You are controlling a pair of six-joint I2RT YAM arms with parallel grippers.
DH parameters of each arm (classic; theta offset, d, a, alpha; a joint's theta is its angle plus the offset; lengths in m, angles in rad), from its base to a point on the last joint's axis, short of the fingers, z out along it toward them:
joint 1: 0 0.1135 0.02 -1.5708
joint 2: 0 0 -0.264 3.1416
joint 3: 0.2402 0 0.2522 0
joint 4: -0.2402 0 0.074 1.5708
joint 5: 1.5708 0 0 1.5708
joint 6: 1.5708 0.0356 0 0
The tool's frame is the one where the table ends.
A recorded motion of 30 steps. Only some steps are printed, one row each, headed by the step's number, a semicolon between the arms.
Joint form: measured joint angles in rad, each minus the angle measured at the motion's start. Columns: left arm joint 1, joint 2, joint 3, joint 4, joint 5, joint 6; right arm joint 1, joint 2, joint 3, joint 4, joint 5, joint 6.
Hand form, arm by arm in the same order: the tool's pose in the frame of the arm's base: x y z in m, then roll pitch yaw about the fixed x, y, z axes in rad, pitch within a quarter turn. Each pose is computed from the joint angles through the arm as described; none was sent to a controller.
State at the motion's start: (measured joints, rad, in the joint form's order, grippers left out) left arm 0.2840 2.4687 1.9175 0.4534 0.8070 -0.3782; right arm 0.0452 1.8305 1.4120 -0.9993 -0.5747 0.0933
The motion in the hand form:
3: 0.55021 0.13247 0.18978 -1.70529 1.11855 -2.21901; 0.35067 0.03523 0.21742 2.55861 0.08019 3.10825
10: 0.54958 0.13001 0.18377 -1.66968 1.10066 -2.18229; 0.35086 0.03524 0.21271 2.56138 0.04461 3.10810
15: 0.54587 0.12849 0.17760 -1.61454 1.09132 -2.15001; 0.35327 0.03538 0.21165 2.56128 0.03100 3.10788
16: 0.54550 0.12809 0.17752 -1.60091 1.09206 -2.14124; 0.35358 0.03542 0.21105 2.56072 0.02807 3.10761
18: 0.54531 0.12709 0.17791 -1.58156 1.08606 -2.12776; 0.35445 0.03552 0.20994 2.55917 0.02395 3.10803
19: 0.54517 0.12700 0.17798 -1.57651 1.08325 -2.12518; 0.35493 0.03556 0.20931 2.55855 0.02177 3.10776
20: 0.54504 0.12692 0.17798 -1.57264 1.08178 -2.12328; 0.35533 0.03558 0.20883 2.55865 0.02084 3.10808
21: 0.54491 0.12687 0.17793 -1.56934 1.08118 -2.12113; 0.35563 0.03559 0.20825 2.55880 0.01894 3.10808
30: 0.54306 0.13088 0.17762 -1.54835 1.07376 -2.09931; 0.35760 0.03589 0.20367 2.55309 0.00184 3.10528
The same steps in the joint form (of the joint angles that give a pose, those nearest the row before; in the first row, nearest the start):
3: -0.0023 0.0061 0.0000 0.0191 0.0000 -0.0092; 0.0000 0.0111 0.0000 -0.0107 0.0000 0.0000
10: -0.0065 0.0114 -0.0237 0.0687 -0.0072 -0.0439; 0.0000 0.0286 0.0054 -0.0340 0.0000 0.0004
15: -0.0065 0.0115 -0.0645 0.1442 0.0107 -0.0794; 0.0000 0.0435 0.0210 -0.0481 -0.0011 0.0008
16: -0.0069 0.0115 -0.0686 0.1575 0.0137 -0.0855; 0.0000 0.0461 0.0221 -0.0492 -0.0019 0.0011
18: -0.0084 0.0114 -0.0725 0.1743 0.0160 -0.1011; 0.0000 0.0519 0.0252 -0.0507 -0.0038 0.0008
19: -0.0084 0.0114 -0.0736 0.1789 0.0179 -0.1064; 0.0000 0.0549 0.0267 -0.0511 -0.0046 0.0011
20: -0.0084 0.0114 -0.0747 0.1827 0.0194 -0.1099; 0.0000 0.0572 0.0278 -0.0511 -0.0046 0.0008
21: -0.0084 0.0114 -0.0759 0.1862 0.0202 -0.1122; 0.0000 0.0595 0.0286 -0.0515 -0.0046 0.0008
30: -0.0004 0.0114 -0.0835 0.2087 0.0248 -0.1305; 0.0000 0.0763 0.0324 -0.0530 -0.0114 0.0046

